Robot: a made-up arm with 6 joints. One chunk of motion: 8 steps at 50 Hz.
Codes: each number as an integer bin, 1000 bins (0 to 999) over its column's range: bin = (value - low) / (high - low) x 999, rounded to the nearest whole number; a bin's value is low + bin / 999 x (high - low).
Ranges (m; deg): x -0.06..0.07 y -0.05..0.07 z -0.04..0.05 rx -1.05..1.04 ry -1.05..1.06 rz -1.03..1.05
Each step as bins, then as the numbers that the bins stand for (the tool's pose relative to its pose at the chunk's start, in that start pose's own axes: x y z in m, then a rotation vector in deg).
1 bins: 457 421 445 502 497 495
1 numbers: -0.0005 0.0006 0.0001 0.00 0.00 0.00
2 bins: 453 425 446 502 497 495
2 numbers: -0.0011 0.0011 0.0002 0.00 0.00 0.00
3 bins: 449 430 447 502 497 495
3 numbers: -0.0016 0.0017 0.0003 0.00 0.00 0.00
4 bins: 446 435 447 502 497 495
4 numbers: -0.0020 0.0023 0.0003 0.00 0.00 0.00
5 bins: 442 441 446 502 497 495
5 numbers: -0.0025 0.0030 0.0002 0.00 0.00 0.00
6 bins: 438 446 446 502 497 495
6 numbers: -0.0030 0.0036 0.0002 0.00 0.00 0.00
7 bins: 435 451 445 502 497 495
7 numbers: -0.0034 0.0042 0.0001 0.00 0.00 0.00
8 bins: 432 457 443 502 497 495
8 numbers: -0.0038 0.0049 -0.0001 0.00 0.00 0.00
